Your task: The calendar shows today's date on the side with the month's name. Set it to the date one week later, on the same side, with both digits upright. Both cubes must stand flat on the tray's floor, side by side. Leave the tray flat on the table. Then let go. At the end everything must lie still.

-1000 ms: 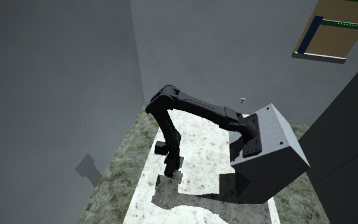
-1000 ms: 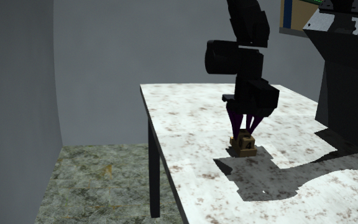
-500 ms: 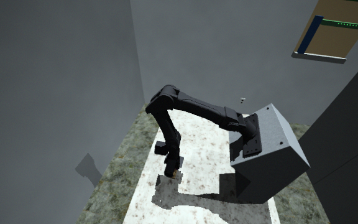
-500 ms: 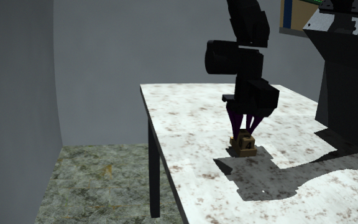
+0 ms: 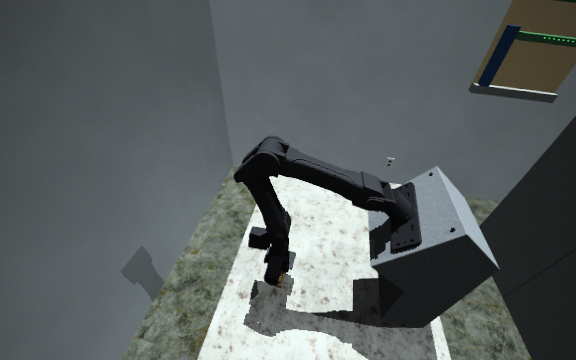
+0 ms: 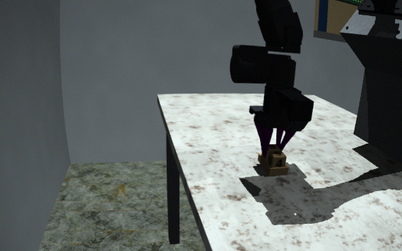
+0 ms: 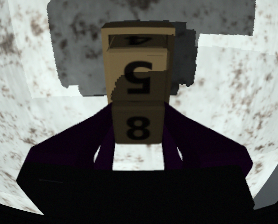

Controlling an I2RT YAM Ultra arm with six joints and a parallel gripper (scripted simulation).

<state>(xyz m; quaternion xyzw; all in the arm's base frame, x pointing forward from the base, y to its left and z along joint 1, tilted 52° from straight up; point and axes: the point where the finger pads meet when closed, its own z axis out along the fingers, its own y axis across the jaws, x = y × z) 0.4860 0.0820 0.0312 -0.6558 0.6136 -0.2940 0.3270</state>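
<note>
Right now the wooden digit cube is right at my hand.
</note>
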